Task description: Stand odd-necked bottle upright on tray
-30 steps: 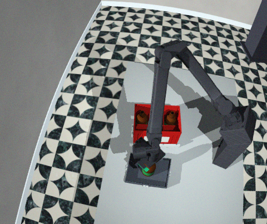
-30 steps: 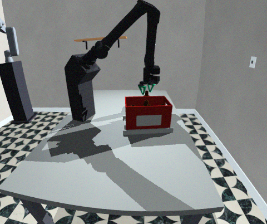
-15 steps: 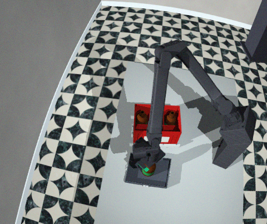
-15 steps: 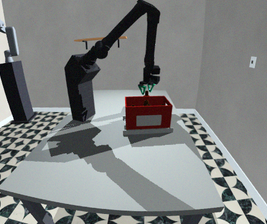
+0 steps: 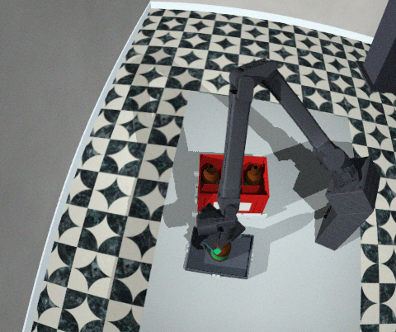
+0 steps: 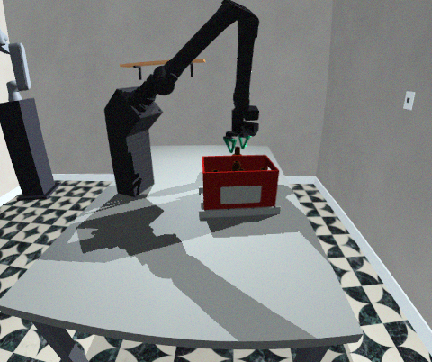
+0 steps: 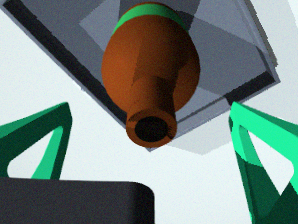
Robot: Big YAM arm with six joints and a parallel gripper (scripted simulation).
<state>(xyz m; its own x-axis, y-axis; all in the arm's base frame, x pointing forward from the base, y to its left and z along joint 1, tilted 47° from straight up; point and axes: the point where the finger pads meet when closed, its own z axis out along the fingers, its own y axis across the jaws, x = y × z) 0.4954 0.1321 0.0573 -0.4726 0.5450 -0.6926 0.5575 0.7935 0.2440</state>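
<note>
Now: hand 140 mm above the dark grey tray. From my hand the other things lie so: crate: 270 mm to the right, 70 mm below, 60 mm behind; then glass bottle: 310 mm to the right, 60 mm below, 60 mm behind.
</note>
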